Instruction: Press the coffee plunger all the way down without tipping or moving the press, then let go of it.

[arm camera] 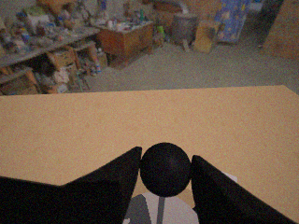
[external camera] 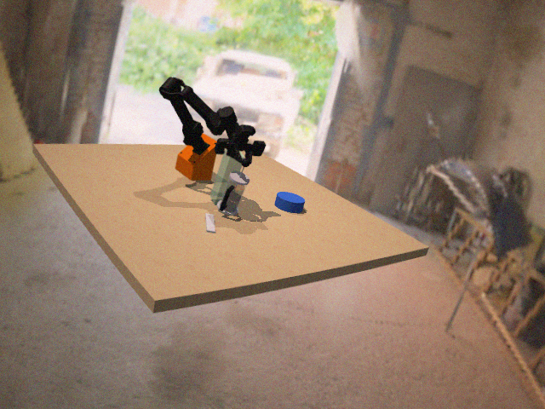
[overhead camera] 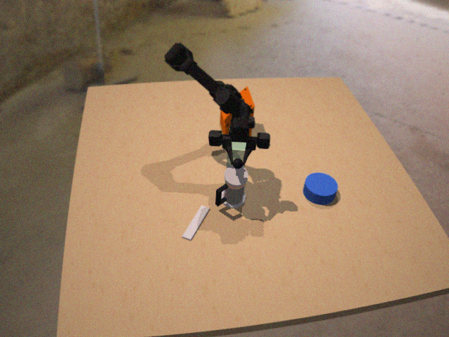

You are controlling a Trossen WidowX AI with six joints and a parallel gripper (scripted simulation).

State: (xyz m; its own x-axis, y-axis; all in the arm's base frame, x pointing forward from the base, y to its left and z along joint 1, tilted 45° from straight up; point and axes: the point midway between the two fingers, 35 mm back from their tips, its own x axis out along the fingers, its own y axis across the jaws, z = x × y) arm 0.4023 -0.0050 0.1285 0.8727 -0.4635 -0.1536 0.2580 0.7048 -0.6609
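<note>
My gripper tip is 11 cm above the coffee press, 3 cm past it and 1 cm to the left of it.
</note>
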